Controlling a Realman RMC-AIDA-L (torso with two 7-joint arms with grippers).
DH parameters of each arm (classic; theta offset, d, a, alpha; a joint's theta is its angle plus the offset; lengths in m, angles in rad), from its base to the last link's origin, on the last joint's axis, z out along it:
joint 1: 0 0.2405 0 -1.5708
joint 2: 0 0 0 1.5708
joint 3: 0 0.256 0 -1.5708
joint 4: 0 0 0 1.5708
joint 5: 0 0.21 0 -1.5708
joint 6: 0 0 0 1.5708
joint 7: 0 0.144 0 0
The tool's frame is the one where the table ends.
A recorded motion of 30 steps. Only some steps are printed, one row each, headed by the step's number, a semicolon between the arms.
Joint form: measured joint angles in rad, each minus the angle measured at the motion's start. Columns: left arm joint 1, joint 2, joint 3, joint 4, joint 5, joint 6, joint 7; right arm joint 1, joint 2, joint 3, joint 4, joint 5, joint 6, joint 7.
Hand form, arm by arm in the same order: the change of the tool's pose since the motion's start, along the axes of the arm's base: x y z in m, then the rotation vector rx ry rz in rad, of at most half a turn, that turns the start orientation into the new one. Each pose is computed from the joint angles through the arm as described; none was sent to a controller.
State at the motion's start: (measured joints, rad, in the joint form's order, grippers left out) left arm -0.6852 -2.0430 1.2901 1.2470 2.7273 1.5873 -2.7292; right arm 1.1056 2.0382 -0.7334 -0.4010 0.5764 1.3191 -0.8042
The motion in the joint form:
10: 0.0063 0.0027 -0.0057 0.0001 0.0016 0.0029 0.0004; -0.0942 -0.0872 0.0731 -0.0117 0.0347 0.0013 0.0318
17: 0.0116 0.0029 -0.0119 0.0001 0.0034 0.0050 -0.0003; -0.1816 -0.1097 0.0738 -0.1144 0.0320 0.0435 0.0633
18: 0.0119 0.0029 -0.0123 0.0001 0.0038 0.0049 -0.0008; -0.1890 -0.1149 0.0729 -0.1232 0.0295 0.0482 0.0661
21: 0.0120 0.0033 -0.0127 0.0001 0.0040 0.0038 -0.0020; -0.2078 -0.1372 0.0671 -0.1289 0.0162 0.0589 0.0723
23: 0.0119 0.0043 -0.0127 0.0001 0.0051 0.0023 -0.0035; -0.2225 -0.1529 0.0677 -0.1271 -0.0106 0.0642 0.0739
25: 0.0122 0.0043 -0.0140 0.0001 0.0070 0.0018 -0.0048; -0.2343 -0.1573 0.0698 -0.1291 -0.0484 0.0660 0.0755
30: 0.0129 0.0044 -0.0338 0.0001 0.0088 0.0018 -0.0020; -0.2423 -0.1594 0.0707 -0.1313 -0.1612 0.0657 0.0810
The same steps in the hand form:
10: -0.0034 -0.0009 0.0020 0.0036 0.0010 0.0103; 0.0427 0.0102 0.0455 0.1277 0.0518 -0.1523
17: -0.0060 -0.0019 0.0031 0.0072 -0.0004 0.0204; 0.0716 0.0057 0.0752 0.1909 0.0311 -0.2088
18: -0.0062 -0.0019 0.0032 0.0079 -0.0004 0.0212; 0.0747 0.0054 0.0793 0.1970 0.0246 -0.2130
21: -0.0063 -0.0017 0.0035 0.0100 -0.0005 0.0219; 0.0863 0.0031 0.0903 0.2048 -0.0039 -0.2311
23: -0.0065 -0.0013 0.0040 0.0129 0.0008 0.0222; 0.0979 -0.0004 0.0975 0.2055 -0.0376 -0.2482
25: -0.0069 -0.0012 0.0043 0.0154 0.0015 0.0241; 0.1080 -0.0047 0.1006 0.2008 -0.0760 -0.2615
30: -0.0084 -0.0003 0.0074 0.0281 -0.0072 0.0317; 0.1258 -0.0123 0.1047 0.1771 -0.1867 -0.2747

